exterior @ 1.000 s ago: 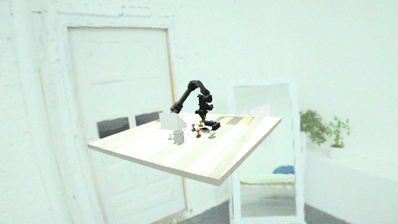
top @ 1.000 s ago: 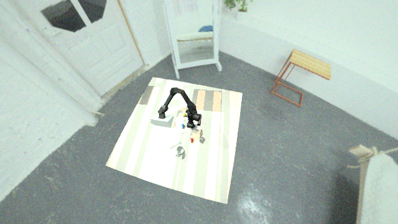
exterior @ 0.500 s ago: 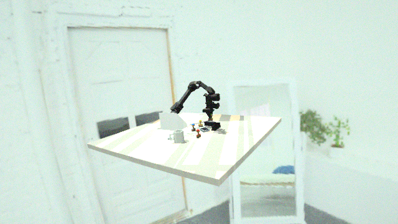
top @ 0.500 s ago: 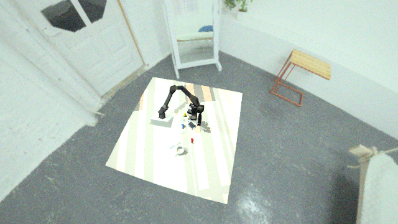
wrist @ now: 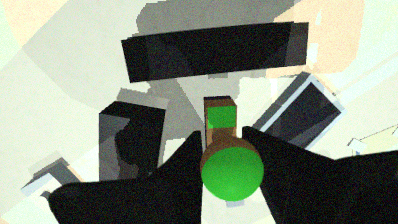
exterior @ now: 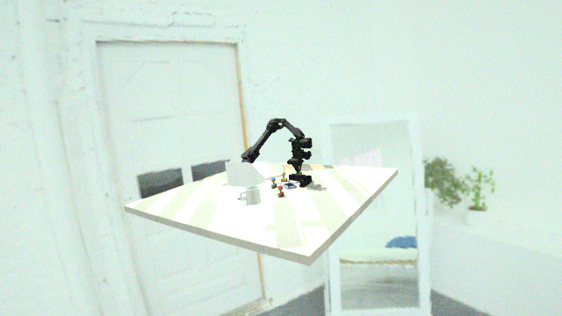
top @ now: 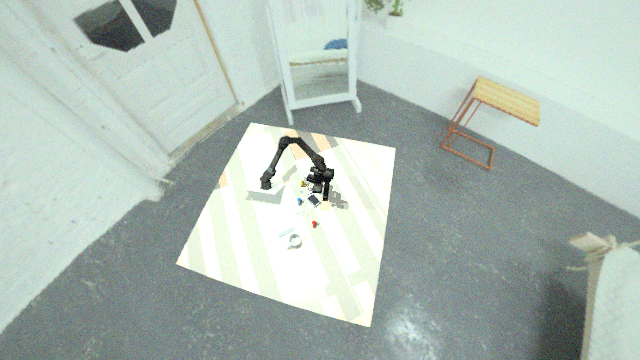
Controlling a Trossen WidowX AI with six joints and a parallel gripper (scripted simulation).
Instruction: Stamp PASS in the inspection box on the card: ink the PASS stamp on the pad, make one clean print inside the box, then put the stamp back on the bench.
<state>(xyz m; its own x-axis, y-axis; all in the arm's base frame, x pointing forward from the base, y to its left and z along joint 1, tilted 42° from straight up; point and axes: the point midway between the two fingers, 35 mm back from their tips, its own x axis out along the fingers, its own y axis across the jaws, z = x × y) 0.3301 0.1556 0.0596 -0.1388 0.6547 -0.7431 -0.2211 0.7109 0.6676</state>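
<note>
The black block is 5 cm ahead of my gripper tip, 1 cm to the left of it and 6 cm below it. The rest, counted from my gripper tip: green-topped stamp right at my gripper tip; dark ink pad 1 cm behind, 9 cm to the right, 7 cm below; yellow stamp 13 cm behind, 5 cm below.
</note>
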